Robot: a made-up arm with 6 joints. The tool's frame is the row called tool. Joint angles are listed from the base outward. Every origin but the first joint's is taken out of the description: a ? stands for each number. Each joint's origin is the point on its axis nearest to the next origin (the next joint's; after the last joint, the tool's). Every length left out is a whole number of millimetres.
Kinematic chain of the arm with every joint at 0, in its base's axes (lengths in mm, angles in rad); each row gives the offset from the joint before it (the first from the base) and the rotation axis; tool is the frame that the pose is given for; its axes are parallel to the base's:
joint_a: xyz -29 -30 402 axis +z
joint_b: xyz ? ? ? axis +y
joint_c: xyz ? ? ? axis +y
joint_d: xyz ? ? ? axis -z
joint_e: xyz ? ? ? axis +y
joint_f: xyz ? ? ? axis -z
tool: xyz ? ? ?
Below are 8 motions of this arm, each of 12 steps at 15 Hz.
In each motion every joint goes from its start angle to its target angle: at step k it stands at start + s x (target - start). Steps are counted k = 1, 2, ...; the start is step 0. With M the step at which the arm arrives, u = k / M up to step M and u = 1 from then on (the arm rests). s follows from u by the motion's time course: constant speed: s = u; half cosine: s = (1 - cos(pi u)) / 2; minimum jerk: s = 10 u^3 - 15 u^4 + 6 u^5.
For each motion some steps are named. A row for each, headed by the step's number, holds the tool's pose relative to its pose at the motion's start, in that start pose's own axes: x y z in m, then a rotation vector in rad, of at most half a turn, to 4 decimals.
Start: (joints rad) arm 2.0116 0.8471 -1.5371 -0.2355 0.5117 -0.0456
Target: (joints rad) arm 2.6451 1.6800 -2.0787 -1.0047 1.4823 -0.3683
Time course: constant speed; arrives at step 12
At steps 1, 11, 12:
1: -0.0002 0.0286 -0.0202 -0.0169 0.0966 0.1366
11: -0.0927 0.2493 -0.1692 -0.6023 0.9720 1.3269
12: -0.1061 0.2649 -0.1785 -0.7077 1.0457 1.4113

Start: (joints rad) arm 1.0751 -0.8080 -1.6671 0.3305 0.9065 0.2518
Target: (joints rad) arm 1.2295 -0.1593 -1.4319 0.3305 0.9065 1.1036
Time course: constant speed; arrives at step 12
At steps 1, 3, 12:
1: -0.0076 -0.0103 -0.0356 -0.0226 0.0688 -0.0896
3: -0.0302 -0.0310 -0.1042 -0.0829 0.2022 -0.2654
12: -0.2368 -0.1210 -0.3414 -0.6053 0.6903 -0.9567

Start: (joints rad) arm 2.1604 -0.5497 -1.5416 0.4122 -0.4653 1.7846
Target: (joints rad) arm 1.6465 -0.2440 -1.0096 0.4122 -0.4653 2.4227
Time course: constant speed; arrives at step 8
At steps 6, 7, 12:
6: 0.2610 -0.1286 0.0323 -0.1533 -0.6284 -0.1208
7: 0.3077 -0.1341 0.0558 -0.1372 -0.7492 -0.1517
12: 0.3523 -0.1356 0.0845 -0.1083 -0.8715 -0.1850

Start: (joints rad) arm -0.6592 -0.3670 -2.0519 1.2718 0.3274 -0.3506
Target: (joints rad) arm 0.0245 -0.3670 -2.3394 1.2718 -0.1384 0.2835
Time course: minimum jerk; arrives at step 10
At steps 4, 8, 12:
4: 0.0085 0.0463 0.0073 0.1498 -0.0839 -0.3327
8: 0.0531 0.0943 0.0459 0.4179 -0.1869 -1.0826
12: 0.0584 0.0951 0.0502 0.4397 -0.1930 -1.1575

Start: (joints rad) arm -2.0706 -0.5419 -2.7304 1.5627 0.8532 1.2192
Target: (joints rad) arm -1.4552 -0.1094 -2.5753 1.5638 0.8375 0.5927
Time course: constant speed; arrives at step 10
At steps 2, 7, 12:
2: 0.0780 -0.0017 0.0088 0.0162 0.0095 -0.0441
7: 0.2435 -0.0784 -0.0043 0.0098 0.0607 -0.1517
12: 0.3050 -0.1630 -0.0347 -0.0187 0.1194 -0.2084

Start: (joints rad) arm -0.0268 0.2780 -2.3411 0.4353 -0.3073 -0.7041
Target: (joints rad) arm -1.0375 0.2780 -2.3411 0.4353 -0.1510 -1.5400
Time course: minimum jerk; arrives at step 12
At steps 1, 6, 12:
1: -0.0003 -0.0019 0.0000 -0.0031 0.0012 0.0078
6: 0.0090 -0.1849 0.0338 -0.2926 0.1935 0.7507
12: 0.0835 -0.3289 0.1244 -0.5401 0.5479 1.4429

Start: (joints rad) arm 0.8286 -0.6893 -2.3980 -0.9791 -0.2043 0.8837
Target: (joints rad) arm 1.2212 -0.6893 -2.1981 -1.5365 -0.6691 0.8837
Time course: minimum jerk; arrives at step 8
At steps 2, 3, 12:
2: -0.0089 -0.0033 0.0026 0.0445 -0.0077 0.0124
3: -0.0243 -0.0072 0.0076 0.1235 -0.0206 0.0302
12: -0.0914 -0.0041 0.0417 0.5189 -0.0909 0.0649

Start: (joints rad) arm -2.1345 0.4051 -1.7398 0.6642 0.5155 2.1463
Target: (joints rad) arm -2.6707 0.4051 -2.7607 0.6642 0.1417 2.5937
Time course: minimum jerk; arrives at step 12
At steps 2, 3, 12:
2: -0.0104 0.0128 0.0159 0.0396 0.0366 -0.0157
3: -0.0291 0.0358 0.0485 0.1148 0.1077 -0.0446
12: -0.1120 0.0497 0.5709 0.9388 1.1597 -0.1478

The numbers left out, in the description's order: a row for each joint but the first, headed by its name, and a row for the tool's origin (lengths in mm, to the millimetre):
joint_b: -10 -11 0
joint_c: 12 0 206
joint_d: 98 0 -362
joint_e: 3 -8 0
joint_f: 74 0 -87
tool: -26 -9 0

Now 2 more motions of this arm.
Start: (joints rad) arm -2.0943 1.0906 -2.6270 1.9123 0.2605 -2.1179
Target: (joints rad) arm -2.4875 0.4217 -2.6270 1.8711 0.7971 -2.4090
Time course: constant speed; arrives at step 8
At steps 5, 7, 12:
5: 0.2672 -0.1270 0.1259 -0.0531 -0.4640 0.4374
7: 0.3679 -0.1390 0.2057 -0.0793 -0.6114 0.6693
12: 0.4149 -0.1347 0.2489 -0.0911 -0.6751 0.7953

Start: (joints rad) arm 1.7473 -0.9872 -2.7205 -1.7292 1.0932 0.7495
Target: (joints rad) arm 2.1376 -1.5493 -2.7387 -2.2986 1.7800 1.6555
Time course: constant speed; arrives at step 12
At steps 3, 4, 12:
3: -0.0055 -0.1067 -0.0494 -0.2696 0.0881 -0.3191
4: -0.0123 -0.1434 -0.0647 -0.3676 0.1106 -0.4242
12: -0.1495 -0.4379 -0.1391 -1.3132 0.1006 -1.1439

